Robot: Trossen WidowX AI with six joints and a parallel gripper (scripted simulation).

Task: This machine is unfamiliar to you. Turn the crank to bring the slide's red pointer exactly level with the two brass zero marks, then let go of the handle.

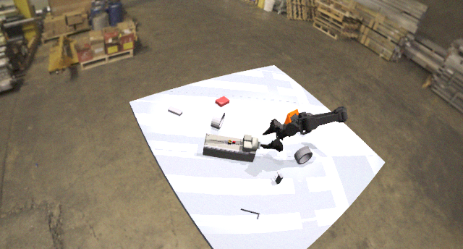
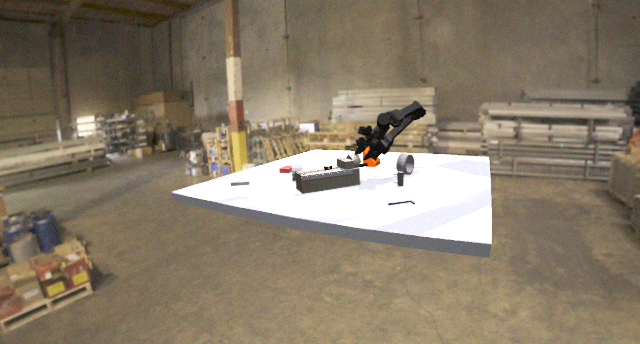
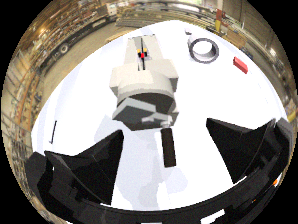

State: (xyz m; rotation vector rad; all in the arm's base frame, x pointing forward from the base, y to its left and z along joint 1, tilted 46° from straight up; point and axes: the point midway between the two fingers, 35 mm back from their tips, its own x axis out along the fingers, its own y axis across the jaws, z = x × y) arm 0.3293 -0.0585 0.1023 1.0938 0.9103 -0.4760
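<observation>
My gripper tip is now 3 cm above the dark crank handle, 1 cm to the right of it and 1 cm past it. Also, from my gripper tip: hex key (29 cm ahead, 24 cm to the left, 10 cm below); then red pointer (11 cm ahead, 9 cm to the right, 2 cm below); then small clip (19 cm to the left, 7 cm below, 6 cm ahead).
</observation>
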